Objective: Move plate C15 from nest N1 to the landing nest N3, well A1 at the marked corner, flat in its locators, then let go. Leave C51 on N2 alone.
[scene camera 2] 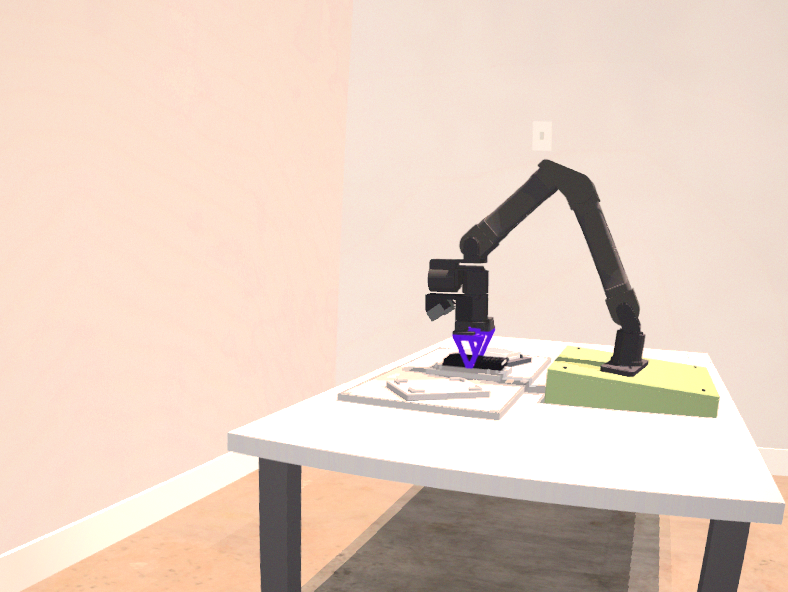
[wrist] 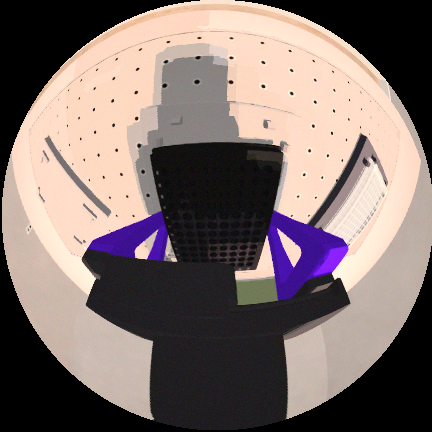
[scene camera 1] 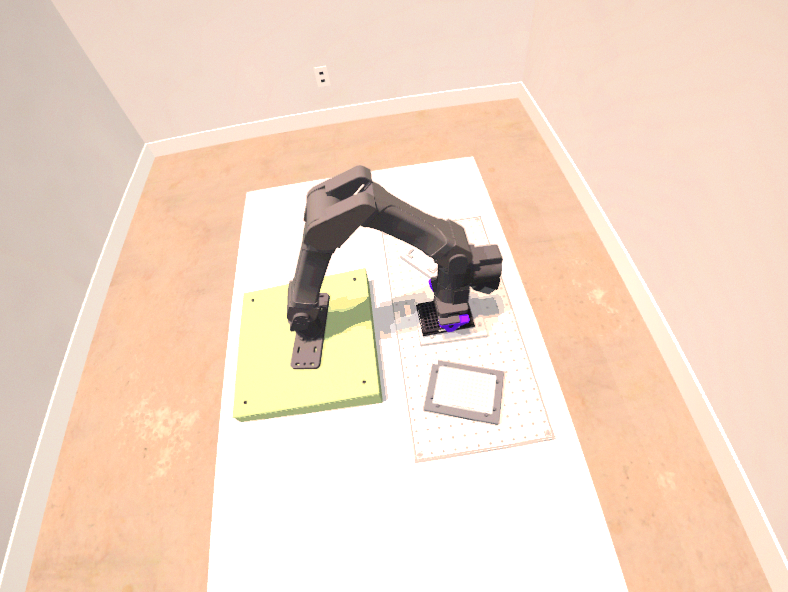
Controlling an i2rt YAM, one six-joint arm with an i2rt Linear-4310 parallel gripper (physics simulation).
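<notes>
My gripper is shut on the black well plate, taken as C15, with a purple finger on each side. The plate looks level, low over the middle pale nest, and shifted toward the arm's base. I cannot tell whether it touches the nest. Two of the nest's locators show past the plate's edge in the wrist view. A white plate, taken as C51, sits in a grey-framed nest. Labels and the marked corner cannot be made out.
Another pale nest stands angled on the opposite side from the grey one. All three nests stand on a perforated board. The arm's base is on a raised green block.
</notes>
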